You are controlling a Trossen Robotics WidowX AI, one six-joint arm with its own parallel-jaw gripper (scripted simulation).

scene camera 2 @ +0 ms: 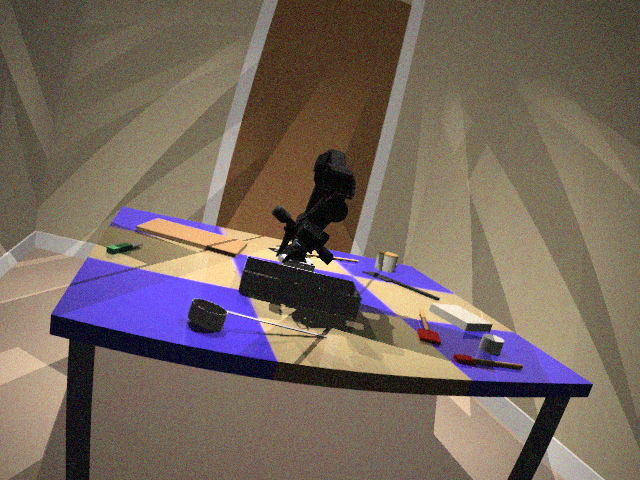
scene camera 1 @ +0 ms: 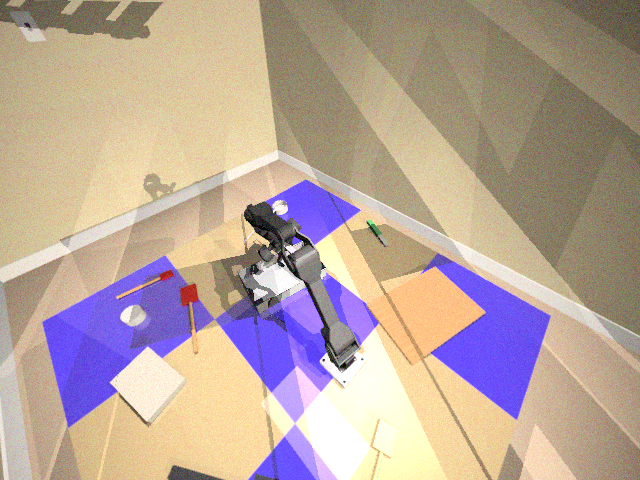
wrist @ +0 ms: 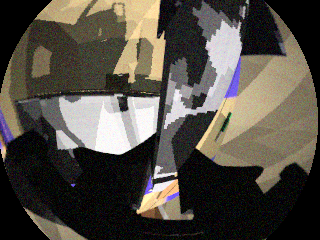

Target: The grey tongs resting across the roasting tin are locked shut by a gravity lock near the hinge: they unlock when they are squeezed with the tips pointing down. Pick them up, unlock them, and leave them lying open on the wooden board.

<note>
The pictures show: the gripper, a small saucepan, a roasting tin and a wooden board.
The gripper is seen too in the wrist view.
</note>
